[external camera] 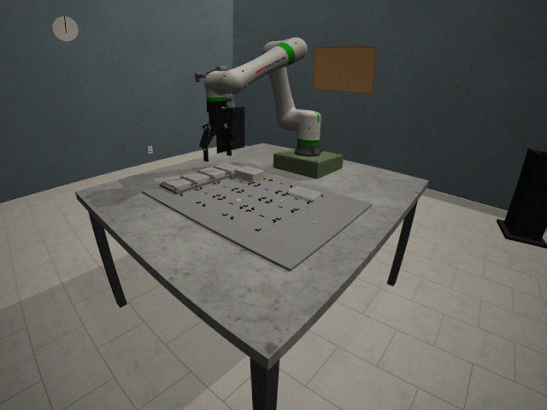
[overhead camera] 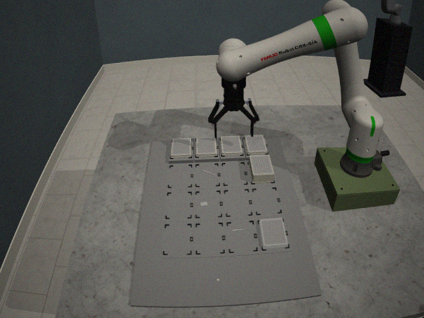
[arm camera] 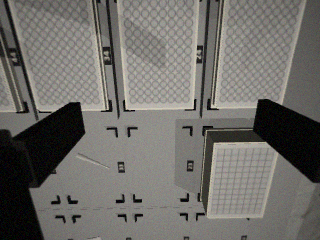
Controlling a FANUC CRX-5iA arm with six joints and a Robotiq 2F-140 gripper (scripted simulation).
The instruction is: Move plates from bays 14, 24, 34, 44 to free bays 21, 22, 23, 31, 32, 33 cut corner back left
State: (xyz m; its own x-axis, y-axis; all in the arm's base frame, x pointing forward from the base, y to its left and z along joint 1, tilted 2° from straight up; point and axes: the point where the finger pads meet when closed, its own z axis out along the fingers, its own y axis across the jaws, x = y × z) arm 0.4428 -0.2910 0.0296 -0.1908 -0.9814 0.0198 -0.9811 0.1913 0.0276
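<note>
My hand is 41 cm to the right of the white pointed piece, 11 cm above it and 9 cm short of it. The rest, counted from my hand: sealed deep-well block: 14 cm to the left, 9 cm below, 8 cm behind.
</note>
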